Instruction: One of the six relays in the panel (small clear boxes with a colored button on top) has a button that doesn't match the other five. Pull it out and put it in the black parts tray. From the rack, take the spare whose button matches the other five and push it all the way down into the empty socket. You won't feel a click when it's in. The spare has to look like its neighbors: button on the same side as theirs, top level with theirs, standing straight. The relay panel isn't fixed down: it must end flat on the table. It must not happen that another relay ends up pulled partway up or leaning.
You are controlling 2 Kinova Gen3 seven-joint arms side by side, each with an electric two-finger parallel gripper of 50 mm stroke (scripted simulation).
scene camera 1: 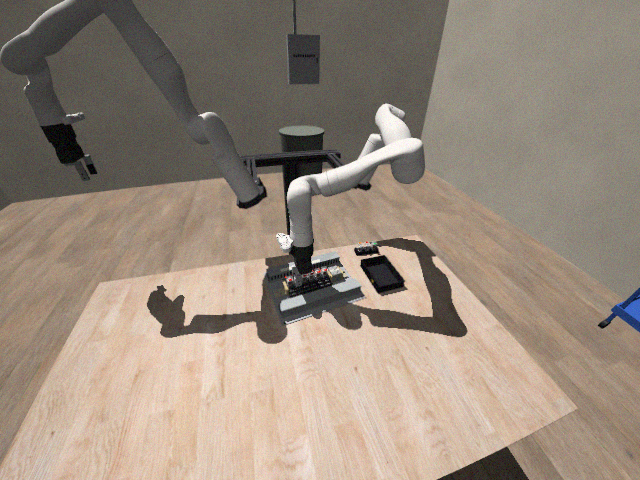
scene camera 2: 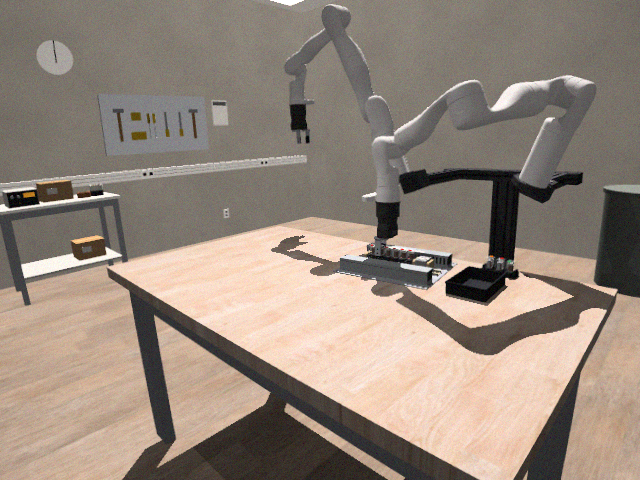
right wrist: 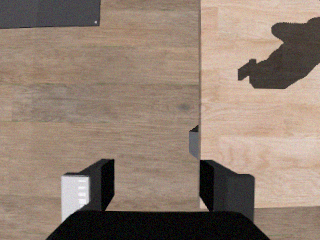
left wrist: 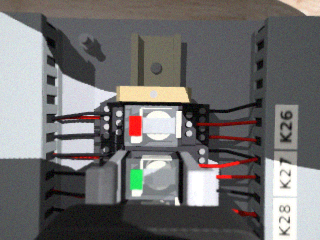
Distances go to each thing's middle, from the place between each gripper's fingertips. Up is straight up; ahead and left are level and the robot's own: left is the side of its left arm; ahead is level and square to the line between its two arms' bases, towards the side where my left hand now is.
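My left gripper (scene camera 2: 380, 254) is 3 cm above the relay panel (scene camera 1: 313, 298) and 6 cm to the right of it. The black parts tray (scene camera 2: 473, 276), as I count from that same left hand, is 4 cm below, 34 cm to the left and 5 cm ahead.
As for my right gripper (scene camera 1: 90, 177), I see it 40 cm above the relay panel, 35 cm short of it and 69 cm to the right of it. From my right hand, the black parts tray is 41 cm below, 40 cm ahead and 96 cm to the left.
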